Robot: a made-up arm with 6 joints.
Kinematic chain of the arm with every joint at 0, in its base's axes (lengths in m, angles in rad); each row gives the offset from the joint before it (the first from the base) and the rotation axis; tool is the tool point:
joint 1: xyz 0 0 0.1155 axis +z
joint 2: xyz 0 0.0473 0 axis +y
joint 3: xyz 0 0 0.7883 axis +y
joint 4: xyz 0 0 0.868 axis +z
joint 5: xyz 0 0 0 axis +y
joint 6: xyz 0 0 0.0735 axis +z
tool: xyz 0 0 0
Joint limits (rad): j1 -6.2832..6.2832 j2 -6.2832..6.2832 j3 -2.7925..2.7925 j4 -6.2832..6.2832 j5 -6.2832..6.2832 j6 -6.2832..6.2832
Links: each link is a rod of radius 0.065 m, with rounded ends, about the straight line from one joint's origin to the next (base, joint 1, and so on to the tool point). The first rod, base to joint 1, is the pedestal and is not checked.
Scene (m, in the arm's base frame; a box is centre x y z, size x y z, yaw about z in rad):
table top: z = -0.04
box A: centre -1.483 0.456 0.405 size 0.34 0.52 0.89 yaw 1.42
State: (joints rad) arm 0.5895 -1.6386 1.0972 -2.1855 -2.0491 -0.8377
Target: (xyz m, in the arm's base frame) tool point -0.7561 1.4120 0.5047
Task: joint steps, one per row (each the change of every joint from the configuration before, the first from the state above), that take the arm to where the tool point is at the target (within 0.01 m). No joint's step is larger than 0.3 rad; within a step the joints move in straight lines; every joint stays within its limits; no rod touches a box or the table.
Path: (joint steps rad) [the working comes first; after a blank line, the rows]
Joints at the target: -1.0098 -1.4860 0.2515 -2.0890 -1.4990 -0.8377
Straight joint move there: touches box A.

1: -0.2326 0.2544 0.0252 -0.1400 -0.0335 0.0306
2: -0.2327 0.2544 0.0252 -0.1399 -0.0334 0.0306
3: -0.2326 0.2545 0.0252 -0.1400 -0.0335 0.0307
4: -0.2254 -0.1527 -0.2303 0.1291 0.1626 -0.0230
5: -0.2253 -0.1527 -0.2304 0.1291 0.1626 -0.0230
6: -0.2254 -0.1526 -0.2303 0.1291 0.1626 -0.0229
7: -0.2253 -0.1527 -0.2303 0.1291 0.1627 -0.0230

